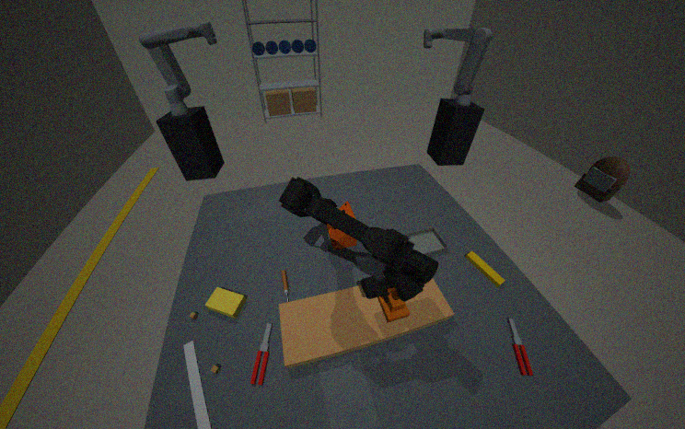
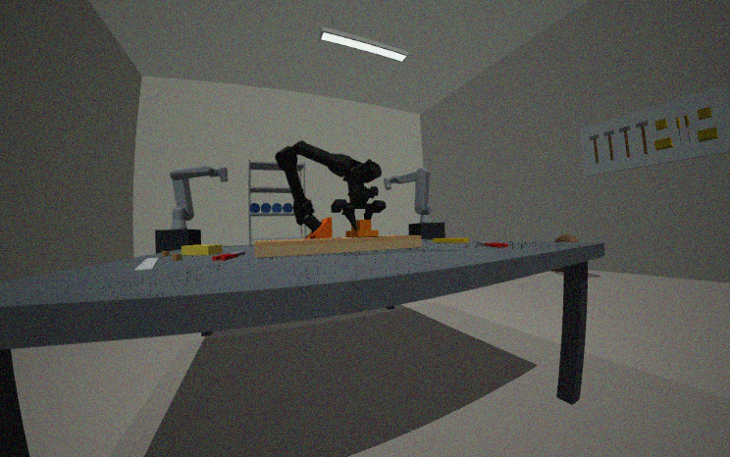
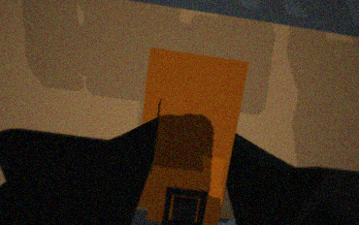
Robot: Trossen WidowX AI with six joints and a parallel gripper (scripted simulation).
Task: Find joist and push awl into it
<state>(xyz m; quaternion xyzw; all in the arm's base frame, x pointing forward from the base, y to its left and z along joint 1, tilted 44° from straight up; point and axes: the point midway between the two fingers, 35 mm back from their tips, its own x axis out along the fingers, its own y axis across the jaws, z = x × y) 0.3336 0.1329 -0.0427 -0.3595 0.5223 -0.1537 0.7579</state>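
The indicator window lies 40 mm behind my gripper tip, 30 mm above it and 10 mm to the right of it. Also, from my gripper tip: orange stud finder 20 mm behind, 20 mm above; then awl 340 mm to the right, 110 mm behind, 60 mm below; then grey tray 250 mm behind, 210 mm to the left, 50 mm below.
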